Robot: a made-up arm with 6 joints. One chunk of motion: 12 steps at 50 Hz.
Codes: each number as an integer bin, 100 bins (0 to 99) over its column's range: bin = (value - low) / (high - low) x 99, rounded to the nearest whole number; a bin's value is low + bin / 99 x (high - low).
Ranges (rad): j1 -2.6..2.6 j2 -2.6..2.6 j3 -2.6..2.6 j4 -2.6..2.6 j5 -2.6..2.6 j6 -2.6..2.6
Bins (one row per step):
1: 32 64 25 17 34 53
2: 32 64 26 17 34 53
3: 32 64 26 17 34 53
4: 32 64 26 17 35 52
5: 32 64 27 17 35 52
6: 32 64 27 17 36 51
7: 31 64 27 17 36 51
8: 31 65 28 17 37 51
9: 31 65 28 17 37 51
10: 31 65 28 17 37 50
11: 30 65 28 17 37 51
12: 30 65 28 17 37 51
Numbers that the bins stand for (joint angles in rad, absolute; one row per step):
1: -0.9192 0.7616 -1.2869 -1.7071 -0.8141 0.1838
2: -0.9192 0.7616 -1.2343 -1.7071 -0.8141 0.1838
3: -0.9192 0.7616 -1.2343 -1.7071 -0.8141 0.1838
4: -0.9192 0.7616 -1.2343 -1.7071 -0.7616 0.1313
5: -0.9192 0.7616 -1.1818 -1.7071 -0.7616 0.1313
6: -0.9192 0.7616 -1.1818 -1.7071 -0.7091 0.0788
7: -0.9717 0.7616 -1.1818 -1.7071 -0.7091 0.0788
8: -0.9717 0.8141 -1.1293 -1.7071 -0.6566 0.0788
9: -0.9717 0.8141 -1.1293 -1.7071 -0.6566 0.0788
10: -0.9717 0.8141 -1.1293 -1.7071 -0.6566 0.0263
11: -1.0242 0.8141 -1.1293 -1.7071 -0.6566 0.0788
12: -1.0242 0.8141 -1.1293 -1.7071 -0.6566 0.0788

